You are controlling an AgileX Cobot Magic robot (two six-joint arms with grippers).
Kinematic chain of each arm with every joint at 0, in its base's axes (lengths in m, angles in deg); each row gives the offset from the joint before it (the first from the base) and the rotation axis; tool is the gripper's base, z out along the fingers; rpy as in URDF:
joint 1: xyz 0 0 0.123 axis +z
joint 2: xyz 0 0 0 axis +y
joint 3: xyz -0.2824 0 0.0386 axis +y
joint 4: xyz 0.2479 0 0.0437 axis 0.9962 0 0.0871
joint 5: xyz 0 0 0 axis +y
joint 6: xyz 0.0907 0 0.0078 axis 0.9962 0 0.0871
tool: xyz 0 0 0 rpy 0 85 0
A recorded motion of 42 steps. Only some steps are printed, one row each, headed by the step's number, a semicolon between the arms.
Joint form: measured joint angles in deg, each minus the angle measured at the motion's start. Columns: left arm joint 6, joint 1, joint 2, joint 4, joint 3, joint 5; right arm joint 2, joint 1, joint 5, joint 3, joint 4, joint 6.
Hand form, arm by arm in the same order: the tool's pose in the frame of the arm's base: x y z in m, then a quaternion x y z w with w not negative. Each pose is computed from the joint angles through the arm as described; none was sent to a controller.
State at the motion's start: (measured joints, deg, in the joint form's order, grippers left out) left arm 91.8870 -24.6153 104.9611 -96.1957 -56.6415 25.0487; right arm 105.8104 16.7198 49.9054 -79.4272 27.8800 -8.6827
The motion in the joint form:
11: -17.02 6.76 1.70 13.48 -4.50 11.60; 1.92 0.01 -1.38 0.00 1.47 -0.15
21: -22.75 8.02 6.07 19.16 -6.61 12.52; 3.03 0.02 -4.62 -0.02 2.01 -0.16
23: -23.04 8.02 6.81 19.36 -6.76 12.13; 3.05 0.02 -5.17 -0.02 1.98 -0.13
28: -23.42 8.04 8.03 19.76 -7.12 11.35; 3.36 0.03 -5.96 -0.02 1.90 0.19
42: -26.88 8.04 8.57 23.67 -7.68 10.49; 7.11 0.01 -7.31 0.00 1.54 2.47
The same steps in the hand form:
11: 0.3392 -0.1660 0.1836 0.20665 0.86412 -0.35646 0.28903; 0.3672 0.1453 0.2227 -0.07898 0.96159 0.22393 0.13767
21: 0.3494 -0.1607 0.1604 0.19327 0.88431 -0.34738 0.24487; 0.3740 0.1462 0.2166 -0.06790 0.95981 0.22363 0.15541
23: 0.3507 -0.1605 0.1558 0.18996 0.88741 -0.34420 0.24071; 0.3748 0.1461 0.2167 -0.06660 0.95931 0.22304 0.15982
28: 0.3534 -0.1601 0.1485 0.18553 0.89228 -0.33751 0.23559; 0.3765 0.1461 0.2148 -0.06229 0.95929 0.22182 0.16332
42: 0.3547 -0.1583 0.1444 0.18496 0.90113 -0.32197 0.22379; 0.3835 0.1469 0.1885 -0.03670 0.96608 0.21395 0.13988

